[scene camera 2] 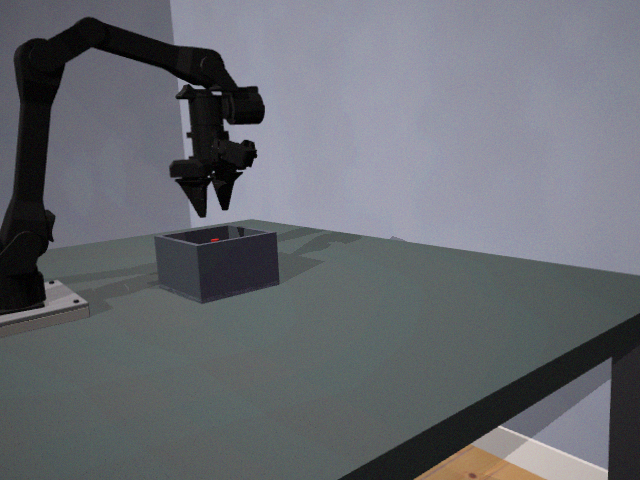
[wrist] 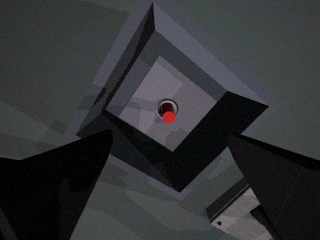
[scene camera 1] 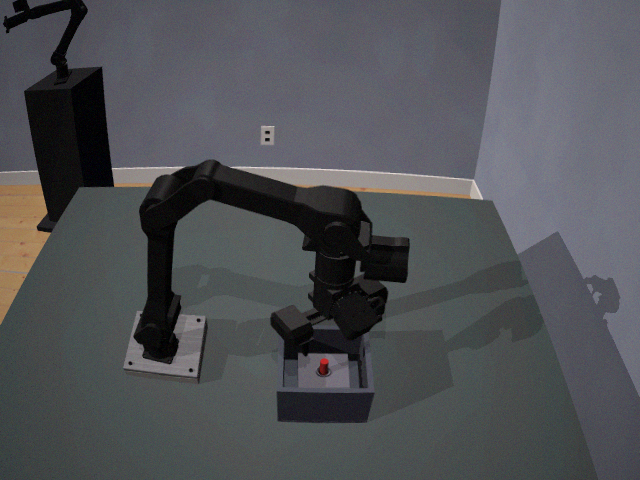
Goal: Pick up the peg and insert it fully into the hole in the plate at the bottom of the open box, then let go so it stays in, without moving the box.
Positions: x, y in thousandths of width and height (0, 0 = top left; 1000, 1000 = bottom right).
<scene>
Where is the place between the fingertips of my gripper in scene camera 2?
At 335, 445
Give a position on a plate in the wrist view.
At 511, 348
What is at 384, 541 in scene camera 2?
A box.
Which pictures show the plate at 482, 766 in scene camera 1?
The wrist view and scene camera 1 only.
</scene>
